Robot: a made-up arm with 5 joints.
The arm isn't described. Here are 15 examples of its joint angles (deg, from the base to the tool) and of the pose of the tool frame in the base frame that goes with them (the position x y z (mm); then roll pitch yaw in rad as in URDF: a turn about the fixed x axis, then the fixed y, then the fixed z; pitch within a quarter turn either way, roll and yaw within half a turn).
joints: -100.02 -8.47 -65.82 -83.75 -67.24
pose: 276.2 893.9 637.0 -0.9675 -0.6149 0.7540
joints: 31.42 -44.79 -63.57 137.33 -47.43
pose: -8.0 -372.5 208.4 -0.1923 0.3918 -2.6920
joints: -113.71 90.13 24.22 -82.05 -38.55
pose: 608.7 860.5 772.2 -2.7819 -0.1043 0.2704
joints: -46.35 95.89 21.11 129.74 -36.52
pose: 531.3 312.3 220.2 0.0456 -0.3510 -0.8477
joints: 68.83 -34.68 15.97 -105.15 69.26
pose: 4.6 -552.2 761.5 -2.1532 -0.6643 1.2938
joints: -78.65 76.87 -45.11 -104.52 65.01
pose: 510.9 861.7 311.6 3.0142 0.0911 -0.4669
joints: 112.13 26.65 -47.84 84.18 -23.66
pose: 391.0 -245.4 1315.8 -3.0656 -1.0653 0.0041
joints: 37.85 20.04 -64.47 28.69 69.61
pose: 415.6 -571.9 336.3 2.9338 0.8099 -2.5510
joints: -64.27 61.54 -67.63 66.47 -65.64
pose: 540.8 570.0 179.3 -0.2764 0.2568 -0.2791
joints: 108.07 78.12 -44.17 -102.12 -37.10
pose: 426.5 -546.2 1133.5 0.0941 -0.1970 -1.3089
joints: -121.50 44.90 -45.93 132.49 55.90
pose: 449.6 942.6 692.9 2.1676 -0.8579 0.3969
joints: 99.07 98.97 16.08 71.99 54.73
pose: 607.6 -337.5 856.4 2.6484 -0.3136 -0.5907
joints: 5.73 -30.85 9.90 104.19 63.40
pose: 74.4 -250.9 222.2 -1.2389 0.8302 -1.8180
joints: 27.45 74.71 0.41 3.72 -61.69
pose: 545.3 -256.6 195.9 2.8272 0.2858 0.7696
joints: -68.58 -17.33 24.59 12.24 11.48
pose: 251.6 512.5 99.1 2.6381 0.6751 -2.1834
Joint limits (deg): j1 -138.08..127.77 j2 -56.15..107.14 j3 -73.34..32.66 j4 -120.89..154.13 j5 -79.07..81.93
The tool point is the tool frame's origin. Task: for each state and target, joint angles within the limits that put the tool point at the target. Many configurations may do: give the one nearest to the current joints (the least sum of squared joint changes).
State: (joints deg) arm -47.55 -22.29 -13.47 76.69 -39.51
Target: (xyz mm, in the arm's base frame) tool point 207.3 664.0 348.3
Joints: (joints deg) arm -93.14 -15.35 -10.95 69.52 -43.37
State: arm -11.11 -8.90 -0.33 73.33 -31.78
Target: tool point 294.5 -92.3 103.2
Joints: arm -16.34 0.85 -4.46 66.56 -30.40
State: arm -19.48 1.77 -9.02 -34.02 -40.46
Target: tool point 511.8 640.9 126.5
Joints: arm -62.22 46.28 -7.07 -30.88 -28.84
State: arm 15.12 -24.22 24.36 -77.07 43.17
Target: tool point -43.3 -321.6 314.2
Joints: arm 31.22 -54.65 32.66 -105.41 73.24
